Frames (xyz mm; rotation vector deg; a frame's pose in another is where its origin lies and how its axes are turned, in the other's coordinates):
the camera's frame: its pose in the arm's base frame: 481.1 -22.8 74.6 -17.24 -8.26 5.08
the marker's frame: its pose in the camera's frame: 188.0 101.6 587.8 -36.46 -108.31 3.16
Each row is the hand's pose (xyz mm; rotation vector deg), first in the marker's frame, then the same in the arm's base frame.
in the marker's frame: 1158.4 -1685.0 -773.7 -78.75 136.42 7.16
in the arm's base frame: 49.9 -294.0 2672.6 -57.13 19.82 -81.87
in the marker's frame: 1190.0 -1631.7 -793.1 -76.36 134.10 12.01
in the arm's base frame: 73.1 -233.5 2676.4 -60.84 18.33 -78.35
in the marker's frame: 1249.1 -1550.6 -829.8 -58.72 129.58 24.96
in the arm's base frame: 109.6 -134.4 2693.1 -67.19 14.43 -60.22
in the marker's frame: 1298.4 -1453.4 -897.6 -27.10 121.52 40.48
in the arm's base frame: 181.9 -30.3 2713.3 -70.40 10.25 -29.21
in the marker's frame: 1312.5 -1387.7 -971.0 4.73 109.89 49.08
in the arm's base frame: 261.5 26.8 2730.7 -66.80 5.78 1.04
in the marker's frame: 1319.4 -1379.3 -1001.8 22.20 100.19 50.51
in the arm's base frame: 286.9 36.8 2748.5 -62.20 1.22 17.83
